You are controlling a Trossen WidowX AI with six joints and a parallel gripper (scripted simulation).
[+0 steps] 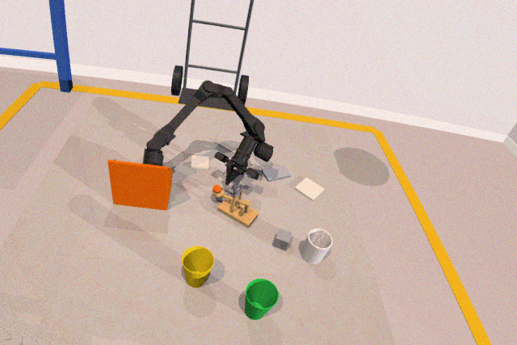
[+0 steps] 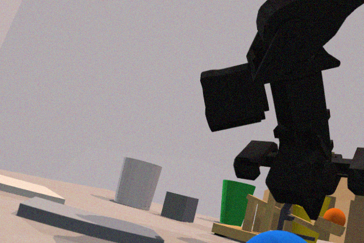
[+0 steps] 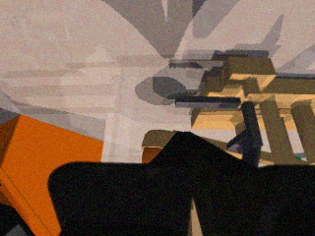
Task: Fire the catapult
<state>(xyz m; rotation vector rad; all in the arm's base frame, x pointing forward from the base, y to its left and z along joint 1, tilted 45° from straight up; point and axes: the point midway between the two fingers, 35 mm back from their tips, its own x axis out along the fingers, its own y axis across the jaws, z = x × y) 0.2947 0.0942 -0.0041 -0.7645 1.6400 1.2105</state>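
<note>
My gripper tip is now 40 mm past the orange ball and 30 mm to the left of it. The rest, counted from my gripper tip: grey cube (220 mm ahead, 210 mm to the right, 30 mm below); then wooden catapult (30 mm ahead, 50 mm to the right, 10 mm below); then blue ball (70 mm ahead, 280 mm to the left, 40 mm below).
</note>
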